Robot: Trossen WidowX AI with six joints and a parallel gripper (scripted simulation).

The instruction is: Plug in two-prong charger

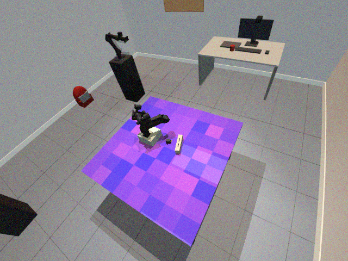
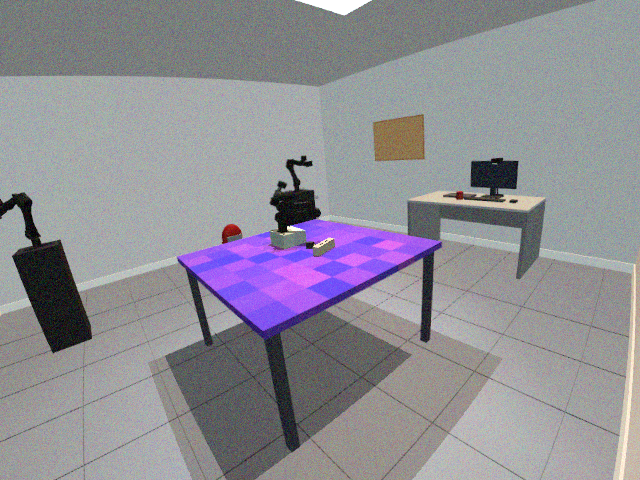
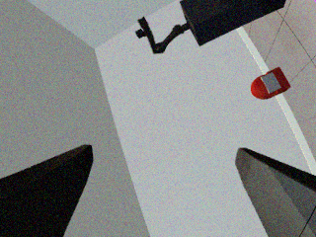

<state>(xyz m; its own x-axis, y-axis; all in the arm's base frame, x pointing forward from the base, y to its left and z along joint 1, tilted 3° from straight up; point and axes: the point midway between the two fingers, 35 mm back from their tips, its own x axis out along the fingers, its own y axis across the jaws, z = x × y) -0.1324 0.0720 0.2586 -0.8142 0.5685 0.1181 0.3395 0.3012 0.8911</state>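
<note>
Right now the two-prong charger is 380 mm ahead of my gripper tip, 350 mm below it and 30 mm to the right of it.
</note>
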